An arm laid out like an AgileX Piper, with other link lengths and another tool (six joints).
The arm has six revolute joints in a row. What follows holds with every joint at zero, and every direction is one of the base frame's.
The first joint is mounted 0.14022 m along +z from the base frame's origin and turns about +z.
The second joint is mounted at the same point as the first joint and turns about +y.
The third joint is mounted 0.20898 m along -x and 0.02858 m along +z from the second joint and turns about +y.
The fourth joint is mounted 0.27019 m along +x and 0.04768 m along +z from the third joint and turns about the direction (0.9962, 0, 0.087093).
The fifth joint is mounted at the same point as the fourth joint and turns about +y.
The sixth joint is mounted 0.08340 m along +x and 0.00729 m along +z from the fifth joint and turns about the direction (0.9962, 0, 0.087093).
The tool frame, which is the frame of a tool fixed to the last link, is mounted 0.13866 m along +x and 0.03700 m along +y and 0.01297 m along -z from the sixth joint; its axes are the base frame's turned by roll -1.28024, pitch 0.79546 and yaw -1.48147 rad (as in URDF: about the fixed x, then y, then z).
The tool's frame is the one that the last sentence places.
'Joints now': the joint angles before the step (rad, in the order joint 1, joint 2, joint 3, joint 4, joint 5, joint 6). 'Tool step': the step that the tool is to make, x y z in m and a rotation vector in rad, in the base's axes. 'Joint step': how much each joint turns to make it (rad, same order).
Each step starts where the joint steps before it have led.
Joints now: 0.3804 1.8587 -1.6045 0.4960 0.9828 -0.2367
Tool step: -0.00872 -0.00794 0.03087 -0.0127 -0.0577 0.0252
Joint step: 0.0000 -0.0894 0.0000 -0.0361 0.0456 0.0000
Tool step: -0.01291 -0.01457 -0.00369 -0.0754 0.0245 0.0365
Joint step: 0.0000 -0.0193 0.0000 -0.0631 0.0771 -0.0003
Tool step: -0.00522 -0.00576 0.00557 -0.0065 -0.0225 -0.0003
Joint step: -0.0021 -0.0514 0.0408 -0.0125 -0.0069 -0.0044
